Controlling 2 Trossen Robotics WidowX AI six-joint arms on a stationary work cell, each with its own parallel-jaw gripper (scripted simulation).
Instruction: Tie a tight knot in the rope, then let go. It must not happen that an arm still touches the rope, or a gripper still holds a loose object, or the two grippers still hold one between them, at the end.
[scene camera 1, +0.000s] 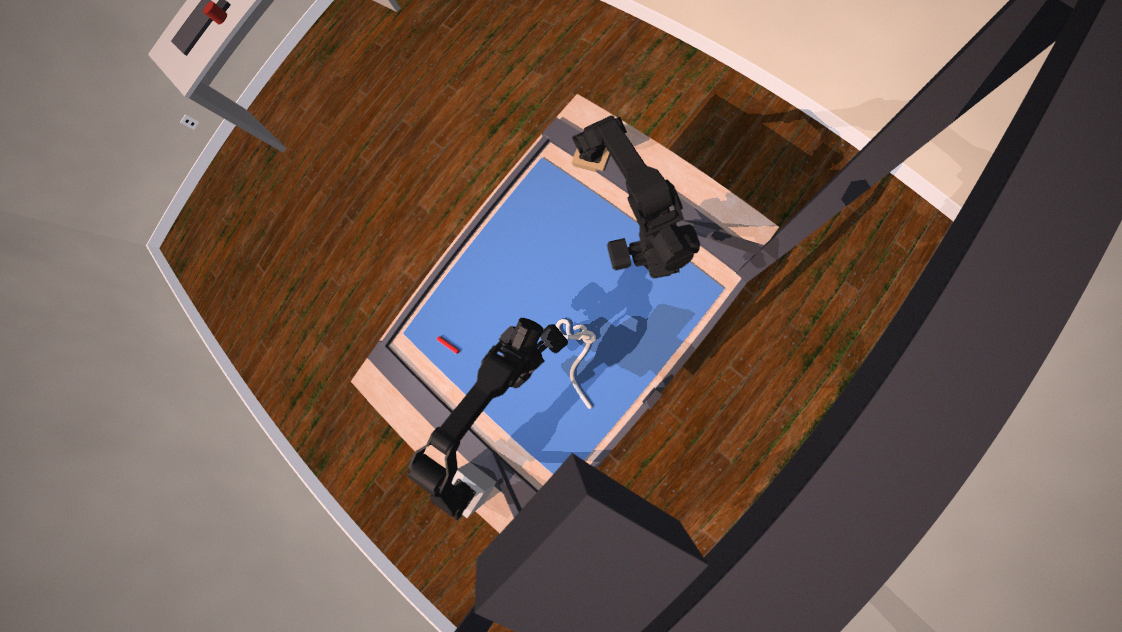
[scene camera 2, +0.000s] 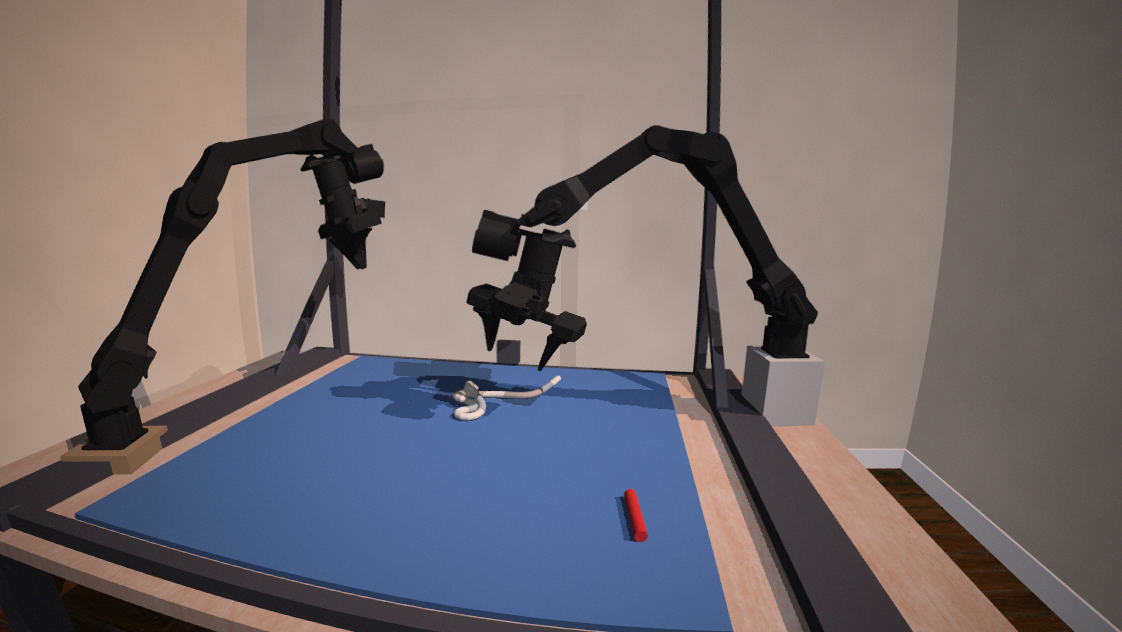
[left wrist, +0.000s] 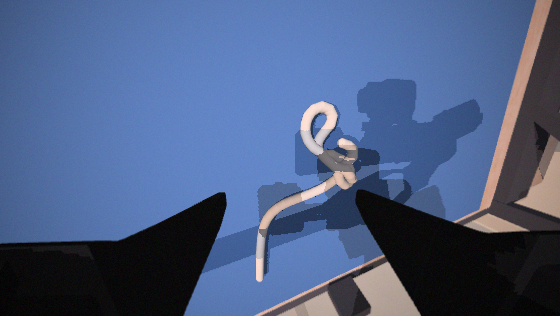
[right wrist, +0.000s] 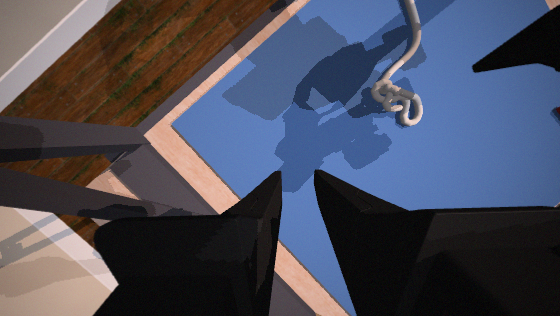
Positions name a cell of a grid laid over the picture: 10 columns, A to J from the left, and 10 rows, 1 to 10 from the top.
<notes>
In view: my left gripper (scene camera 2: E6), my right gripper (scene camera 2: D5) and a blue mat (scene camera 1: E5).
My left gripper shows as well in scene camera 1 (scene camera 1: E6), in the left wrist view (left wrist: F7) and in the right wrist view (right wrist: I2). My right gripper is seen too in scene camera 1 (scene camera 1: F5) and in the right wrist view (right wrist: F6). The blue mat shows as well in the right wrist view (right wrist: F4).
</notes>
